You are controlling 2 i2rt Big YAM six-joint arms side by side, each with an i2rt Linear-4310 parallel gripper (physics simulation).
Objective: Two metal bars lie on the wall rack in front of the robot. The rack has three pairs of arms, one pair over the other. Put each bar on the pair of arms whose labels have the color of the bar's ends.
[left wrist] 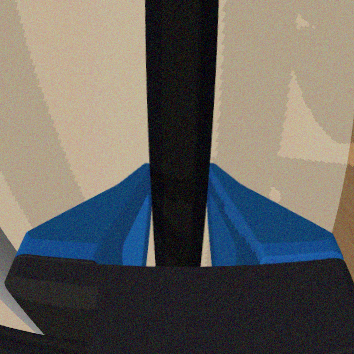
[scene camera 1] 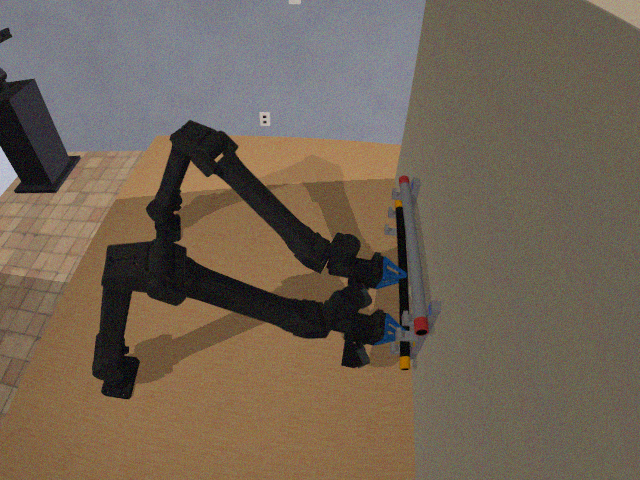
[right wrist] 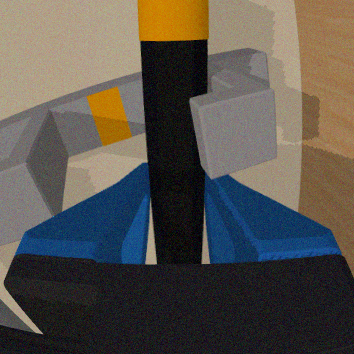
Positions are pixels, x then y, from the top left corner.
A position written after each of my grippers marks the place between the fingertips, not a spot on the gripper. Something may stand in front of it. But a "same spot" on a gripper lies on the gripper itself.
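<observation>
My left gripper is out of frame in the right wrist view, and my right gripper is out of frame in the left wrist view. The left gripper does appear in the left wrist view (178, 174), and scene camera 1 (404, 277) shows it too. My right gripper I can see in scene camera 1 as well as in the right wrist view, where (scene camera 1: 385, 337) and (right wrist: 19, 242) are the same spot on it. Then there is a black bar, visible to me in the right wrist view (173, 48), in the left wrist view and in scene camera 1. On the bar, (left wrist: 180, 50) and (scene camera 1: 399, 296) are the same spot.
</observation>
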